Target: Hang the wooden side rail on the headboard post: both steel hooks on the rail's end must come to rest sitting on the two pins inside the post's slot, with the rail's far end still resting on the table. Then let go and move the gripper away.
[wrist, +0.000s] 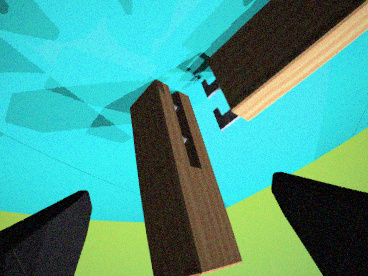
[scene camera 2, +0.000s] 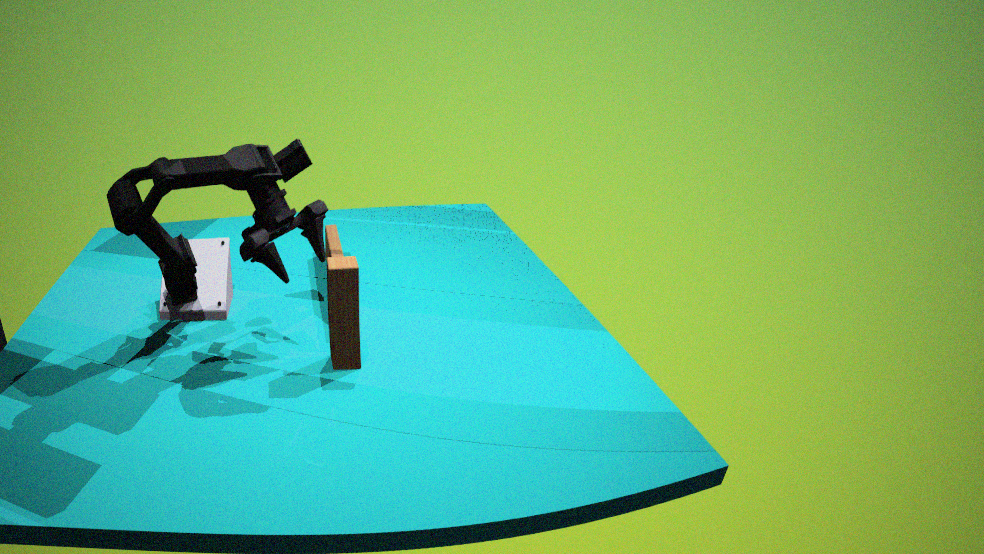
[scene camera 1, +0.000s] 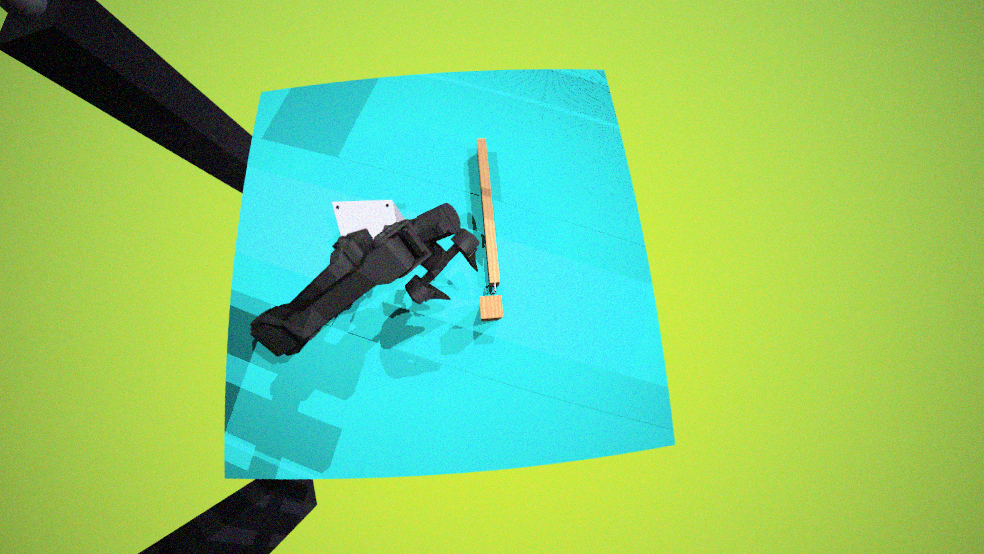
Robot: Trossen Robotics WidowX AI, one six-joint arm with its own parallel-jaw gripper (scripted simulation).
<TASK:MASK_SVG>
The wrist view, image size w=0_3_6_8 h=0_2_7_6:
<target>gripper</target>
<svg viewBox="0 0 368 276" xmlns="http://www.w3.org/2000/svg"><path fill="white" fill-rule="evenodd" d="M89 191L76 191L75 194L71 194L69 197L45 207L45 209L36 211L35 215L32 214L31 217L27 217L23 221L19 221L15 225L1 230L0 276L75 275L85 238L87 238L88 223L91 221L92 202ZM273 174L272 194L275 195L276 202L279 203L284 217L288 219L288 223L291 223L293 231L300 238L305 249L308 250L320 273L323 276L368 276L368 193L345 189L345 187L332 185L332 183L328 185L328 183L297 177L297 175L284 173L284 171L283 173Z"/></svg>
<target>wooden side rail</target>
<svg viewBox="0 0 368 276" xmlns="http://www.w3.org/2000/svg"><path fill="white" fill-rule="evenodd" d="M368 0L271 0L265 3L263 9L257 11L253 18L232 34L231 39L207 59L215 79L211 85L207 79L201 82L205 94L211 98L221 90L229 106L225 114L221 114L220 107L213 110L220 130L227 129L240 117L251 121L280 99L281 95L299 85L304 78L307 79L313 71L320 69L320 66L332 59L333 55L339 54L339 51L365 33L365 30L368 30Z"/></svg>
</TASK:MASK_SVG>
